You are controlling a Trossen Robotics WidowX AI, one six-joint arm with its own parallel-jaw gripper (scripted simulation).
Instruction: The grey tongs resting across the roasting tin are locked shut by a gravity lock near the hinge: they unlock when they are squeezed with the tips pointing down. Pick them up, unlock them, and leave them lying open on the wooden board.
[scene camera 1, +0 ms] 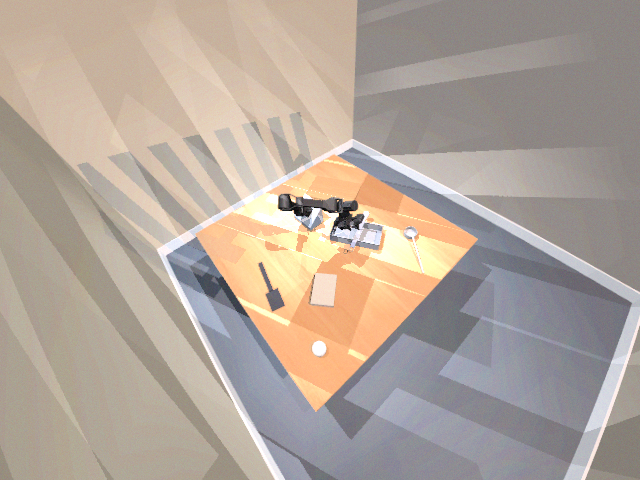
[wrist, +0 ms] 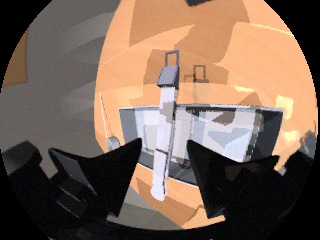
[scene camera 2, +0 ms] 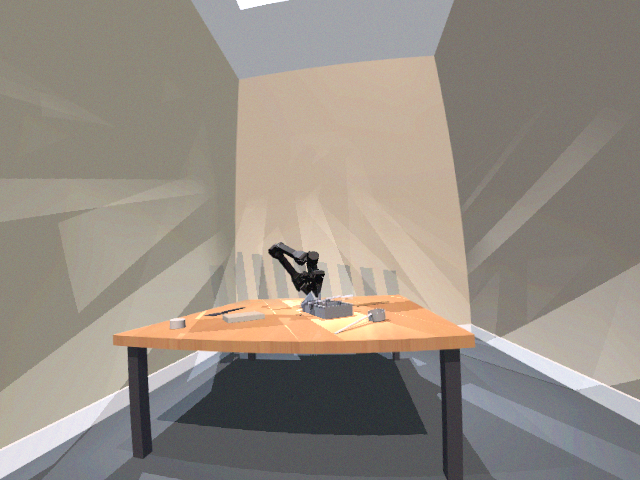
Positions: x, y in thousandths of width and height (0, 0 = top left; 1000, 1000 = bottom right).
Scene:
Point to a grey roasting tin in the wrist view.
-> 758, 556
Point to a wooden board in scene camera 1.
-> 504, 393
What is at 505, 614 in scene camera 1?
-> A white block.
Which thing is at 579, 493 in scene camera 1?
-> A grey roasting tin.

